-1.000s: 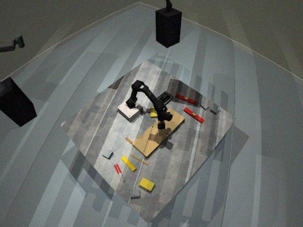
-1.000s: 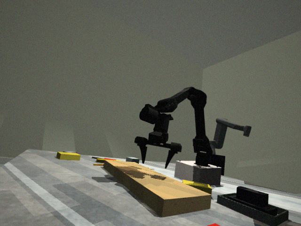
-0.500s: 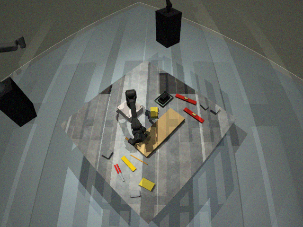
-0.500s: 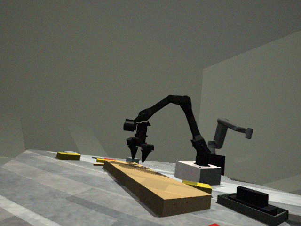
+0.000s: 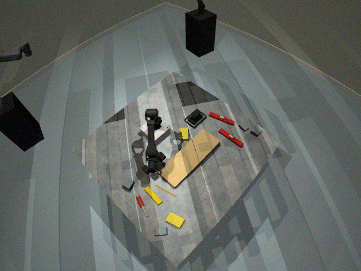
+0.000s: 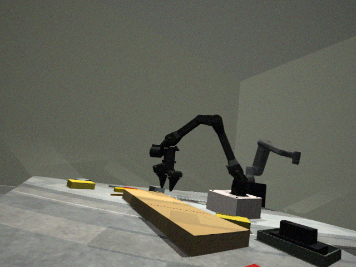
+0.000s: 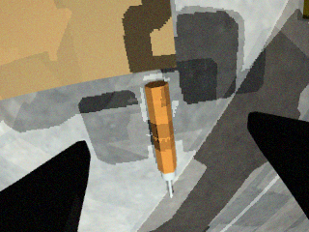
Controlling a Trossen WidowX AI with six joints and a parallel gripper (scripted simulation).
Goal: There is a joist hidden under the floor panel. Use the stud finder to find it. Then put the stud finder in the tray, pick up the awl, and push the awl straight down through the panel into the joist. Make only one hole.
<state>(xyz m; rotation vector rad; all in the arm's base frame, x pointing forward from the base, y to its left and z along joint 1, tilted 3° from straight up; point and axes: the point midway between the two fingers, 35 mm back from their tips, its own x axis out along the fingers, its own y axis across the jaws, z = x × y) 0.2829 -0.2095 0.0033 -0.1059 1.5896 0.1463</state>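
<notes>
My gripper tip is 60 mm past the awl, 50 mm above it and 10 mm to the left of it. The rest, counted from my gripper tip: pencil (180 mm ahead, 50 mm below, 40 mm to the right); stud finder (530 mm to the left, 190 mm behind, 10 mm below); yellow bar (160 mm ahead, 130 mm to the right, 40 mm below).
</notes>
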